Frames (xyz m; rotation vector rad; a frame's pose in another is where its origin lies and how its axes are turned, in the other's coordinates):
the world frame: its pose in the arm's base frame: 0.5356 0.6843 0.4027 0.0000 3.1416 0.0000
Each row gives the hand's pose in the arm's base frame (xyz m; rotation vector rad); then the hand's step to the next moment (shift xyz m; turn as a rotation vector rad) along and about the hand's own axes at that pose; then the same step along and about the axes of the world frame.
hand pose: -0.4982 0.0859 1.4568 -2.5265 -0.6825 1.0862
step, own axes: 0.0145 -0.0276 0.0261 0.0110 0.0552 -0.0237
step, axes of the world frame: 0.0190 0.0333 0.0136 -0.0409 -0.0426 0.0156
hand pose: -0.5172 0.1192 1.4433 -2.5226 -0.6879 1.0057
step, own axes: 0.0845 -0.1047 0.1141 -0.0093 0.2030 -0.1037
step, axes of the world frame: 0.0600 0.1476 0.0758 -0.1306 -0.1861 0.0189
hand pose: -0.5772 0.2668 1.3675 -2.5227 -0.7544 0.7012
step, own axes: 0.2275 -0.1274 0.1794 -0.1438 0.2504 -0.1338
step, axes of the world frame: -0.0141 0.2759 0.1544 -0.0683 -0.3097 -0.0269
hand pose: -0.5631 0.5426 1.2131 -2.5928 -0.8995 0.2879
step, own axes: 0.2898 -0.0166 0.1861 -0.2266 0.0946 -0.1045
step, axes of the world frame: -0.1574 0.2474 0.1814 0.0908 -0.2408 -0.0707
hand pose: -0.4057 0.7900 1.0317 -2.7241 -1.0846 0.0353
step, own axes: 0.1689 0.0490 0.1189 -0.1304 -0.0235 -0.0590
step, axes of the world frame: -0.1446 0.1025 0.1169 0.1051 -0.0832 -0.0553
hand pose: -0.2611 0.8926 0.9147 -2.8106 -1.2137 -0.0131
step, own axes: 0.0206 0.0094 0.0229 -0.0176 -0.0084 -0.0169
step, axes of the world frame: -0.0204 0.0103 0.0227 0.0178 -0.0083 -0.0167
